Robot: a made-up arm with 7 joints. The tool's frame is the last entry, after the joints. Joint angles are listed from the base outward. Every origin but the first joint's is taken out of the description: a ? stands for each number. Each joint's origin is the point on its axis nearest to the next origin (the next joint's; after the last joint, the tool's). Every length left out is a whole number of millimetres.
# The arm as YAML. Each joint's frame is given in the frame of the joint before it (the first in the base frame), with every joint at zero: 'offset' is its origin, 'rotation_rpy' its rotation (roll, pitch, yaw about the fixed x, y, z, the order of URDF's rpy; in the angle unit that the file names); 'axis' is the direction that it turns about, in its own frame. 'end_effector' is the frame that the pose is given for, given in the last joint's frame.
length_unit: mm
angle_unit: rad
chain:
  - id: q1
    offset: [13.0, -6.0, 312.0]
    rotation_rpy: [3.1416, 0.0, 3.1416]
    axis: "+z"
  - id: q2
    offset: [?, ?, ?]
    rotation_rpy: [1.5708, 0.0, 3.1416]
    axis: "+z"
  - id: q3
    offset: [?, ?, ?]
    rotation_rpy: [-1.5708, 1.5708, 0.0]
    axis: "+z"
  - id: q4
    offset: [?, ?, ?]
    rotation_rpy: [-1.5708, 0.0, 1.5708]
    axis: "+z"
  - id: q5
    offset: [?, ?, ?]
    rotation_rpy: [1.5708, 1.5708, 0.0]
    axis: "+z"
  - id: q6
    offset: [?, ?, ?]
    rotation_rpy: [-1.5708, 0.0, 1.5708]
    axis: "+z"
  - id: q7
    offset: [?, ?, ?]
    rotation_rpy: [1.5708, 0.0, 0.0]
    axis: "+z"
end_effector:
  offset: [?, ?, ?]
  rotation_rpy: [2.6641, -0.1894, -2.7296]
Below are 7 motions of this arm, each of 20 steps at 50 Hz.
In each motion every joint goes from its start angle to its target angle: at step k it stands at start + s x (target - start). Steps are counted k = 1, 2, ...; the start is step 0. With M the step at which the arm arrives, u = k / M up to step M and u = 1 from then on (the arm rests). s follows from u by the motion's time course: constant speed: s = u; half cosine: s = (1 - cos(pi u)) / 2; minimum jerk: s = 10 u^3 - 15 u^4 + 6 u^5.
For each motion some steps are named. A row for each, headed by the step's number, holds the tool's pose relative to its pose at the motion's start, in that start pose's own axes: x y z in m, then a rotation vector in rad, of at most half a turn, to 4 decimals.
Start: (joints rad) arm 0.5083 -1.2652 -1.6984 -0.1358 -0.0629 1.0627 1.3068
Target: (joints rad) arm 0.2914 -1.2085 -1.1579 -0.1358 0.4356 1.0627 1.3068
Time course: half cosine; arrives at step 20
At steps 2, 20:
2: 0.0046 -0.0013 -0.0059 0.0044 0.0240 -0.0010
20: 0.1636 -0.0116 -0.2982 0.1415 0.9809 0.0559

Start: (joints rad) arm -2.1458 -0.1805 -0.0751 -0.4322 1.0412 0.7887 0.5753
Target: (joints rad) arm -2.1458 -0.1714 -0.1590 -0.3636 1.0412 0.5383 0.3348
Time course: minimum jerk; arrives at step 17
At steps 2, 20:
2: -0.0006 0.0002 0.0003 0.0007 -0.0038 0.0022
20: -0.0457 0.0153 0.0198 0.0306 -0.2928 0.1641

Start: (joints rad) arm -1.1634 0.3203 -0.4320 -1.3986 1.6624 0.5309 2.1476
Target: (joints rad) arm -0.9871 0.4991 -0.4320 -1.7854 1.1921 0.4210 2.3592
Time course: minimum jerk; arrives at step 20
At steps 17, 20:
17: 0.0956 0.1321 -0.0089 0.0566 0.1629 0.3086
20: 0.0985 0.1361 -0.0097 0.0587 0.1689 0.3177

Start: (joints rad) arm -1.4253 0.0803 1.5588 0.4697 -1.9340 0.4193 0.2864
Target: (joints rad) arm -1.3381 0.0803 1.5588 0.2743 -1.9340 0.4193 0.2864
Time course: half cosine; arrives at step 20
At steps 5, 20:
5: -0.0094 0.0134 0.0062 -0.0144 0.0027 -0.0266
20: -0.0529 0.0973 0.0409 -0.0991 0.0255 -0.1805

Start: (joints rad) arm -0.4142 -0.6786 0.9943 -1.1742 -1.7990 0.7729 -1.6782
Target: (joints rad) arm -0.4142 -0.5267 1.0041 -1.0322 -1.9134 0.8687 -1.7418
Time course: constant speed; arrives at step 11
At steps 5, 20:
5: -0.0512 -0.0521 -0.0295 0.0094 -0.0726 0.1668
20: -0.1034 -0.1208 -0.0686 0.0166 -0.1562 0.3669

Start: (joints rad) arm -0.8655 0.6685 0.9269 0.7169 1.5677 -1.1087 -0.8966
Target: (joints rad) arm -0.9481 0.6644 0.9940 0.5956 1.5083 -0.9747 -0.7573
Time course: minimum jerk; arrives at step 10
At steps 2, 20:
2: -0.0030 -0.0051 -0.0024 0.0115 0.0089 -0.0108
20: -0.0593 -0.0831 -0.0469 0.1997 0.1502 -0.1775

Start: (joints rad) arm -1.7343 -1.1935 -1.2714 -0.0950 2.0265 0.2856 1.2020
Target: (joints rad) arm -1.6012 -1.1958 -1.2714 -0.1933 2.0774 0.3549 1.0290
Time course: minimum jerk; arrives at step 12
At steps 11, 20:
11: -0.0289 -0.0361 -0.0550 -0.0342 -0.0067 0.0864
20: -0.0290 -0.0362 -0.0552 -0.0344 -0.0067 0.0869

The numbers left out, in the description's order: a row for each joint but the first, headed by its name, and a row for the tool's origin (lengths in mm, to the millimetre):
q2: 24.0 -10.0 0.0
q3: -7.0 -441.0 0.0
q4: 28.0 -10.0 0.0
q5: 7.0 470.0 0.0
q6: 36.0 -1.0 0.0
q7: 26.0 180.0 0.0
tool: -15.0 5.0 0.0

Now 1 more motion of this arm.
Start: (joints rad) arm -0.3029 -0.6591 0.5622 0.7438 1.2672 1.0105 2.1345
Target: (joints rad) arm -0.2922 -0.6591 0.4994 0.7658 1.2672 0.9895 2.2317
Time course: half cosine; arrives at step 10
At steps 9, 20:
9: 0.0075 -0.0206 -0.0272 0.0843 0.0594 -0.0666
20: 0.0076 -0.0211 -0.0279 0.0864 0.0610 -0.0682

